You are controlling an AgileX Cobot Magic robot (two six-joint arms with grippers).
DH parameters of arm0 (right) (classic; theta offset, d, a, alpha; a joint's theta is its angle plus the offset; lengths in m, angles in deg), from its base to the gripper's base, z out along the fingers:
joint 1: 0 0.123 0 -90
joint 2: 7.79 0 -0.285 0
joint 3: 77.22 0 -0.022 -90
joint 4: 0 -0.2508 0 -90
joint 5: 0 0 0.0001 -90
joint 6: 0 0.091 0 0
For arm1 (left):
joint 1: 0 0.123 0 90
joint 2: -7.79 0 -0.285 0
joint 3: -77.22 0 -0.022 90
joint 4: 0 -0.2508 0 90
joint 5: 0 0 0.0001 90
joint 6: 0 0.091 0 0
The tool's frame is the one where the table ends.
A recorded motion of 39 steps. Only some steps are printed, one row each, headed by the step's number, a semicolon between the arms.
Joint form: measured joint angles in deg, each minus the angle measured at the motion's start. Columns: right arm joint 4, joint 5, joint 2, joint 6, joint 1, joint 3; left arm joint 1, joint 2, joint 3, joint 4, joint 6, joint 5.
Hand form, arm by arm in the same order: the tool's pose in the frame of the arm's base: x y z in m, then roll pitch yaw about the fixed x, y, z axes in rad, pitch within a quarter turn. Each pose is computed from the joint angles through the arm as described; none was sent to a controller.
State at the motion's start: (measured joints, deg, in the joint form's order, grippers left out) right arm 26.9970 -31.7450 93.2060 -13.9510 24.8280 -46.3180; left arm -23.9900 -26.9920 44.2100 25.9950 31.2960 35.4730
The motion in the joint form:
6: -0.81 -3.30 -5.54 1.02 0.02 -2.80; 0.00 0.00 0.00 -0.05 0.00 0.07
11: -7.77 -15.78 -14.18 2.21 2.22 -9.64; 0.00 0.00 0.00 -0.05 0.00 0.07
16: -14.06 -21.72 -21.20 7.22 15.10 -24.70; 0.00 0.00 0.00 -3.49 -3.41 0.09
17: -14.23 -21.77 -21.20 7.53 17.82 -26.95; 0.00 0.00 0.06 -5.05 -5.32 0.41
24: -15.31 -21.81 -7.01 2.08 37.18 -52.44; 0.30 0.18 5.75 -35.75 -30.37 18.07
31: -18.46 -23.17 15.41 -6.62 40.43 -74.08; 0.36 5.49 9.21 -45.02 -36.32 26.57
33: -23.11 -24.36 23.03 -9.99 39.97 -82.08; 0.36 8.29 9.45 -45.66 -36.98 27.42
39: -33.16 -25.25 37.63 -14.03 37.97 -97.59; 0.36 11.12 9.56 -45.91 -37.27 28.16
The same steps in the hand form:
6: 0.2677 0.0985 0.2061 -2.6931 0.2065 -2.1075; 0.0603 -0.0522 0.3846 2.5446 1.3559 1.8537
11: 0.2488 0.1022 0.2713 -2.7273 0.3106 -2.2245; 0.0603 -0.0522 0.3846 2.5446 1.3559 1.8537
16: 0.2077 0.1525 0.3756 -2.7607 0.6489 -2.1301; 0.0619 -0.0498 0.3834 2.5972 1.3468 1.9385
17: 0.2007 0.1628 0.3876 -2.7531 0.6884 -2.0817; 0.0624 -0.0487 0.3827 2.6510 1.3426 2.0058
24: 0.1658 0.2804 0.4518 -2.5886 0.8338 -1.5645; 0.0580 -0.0119 0.3843 2.7686 1.1044 2.4658
31: 0.1908 0.3875 0.4162 -2.5521 0.7487 -1.3798; 0.0274 0.0166 0.3954 2.7008 1.1296 2.5658
33: 0.2019 0.4170 0.3971 -2.6033 0.7523 -1.3648; 0.0144 0.0235 0.3961 2.6952 1.1723 2.5757
39: 0.2286 0.4627 0.3532 -2.7285 0.8215 -1.3907; 0.0015 0.0297 0.3954 2.6896 1.2131 2.5784

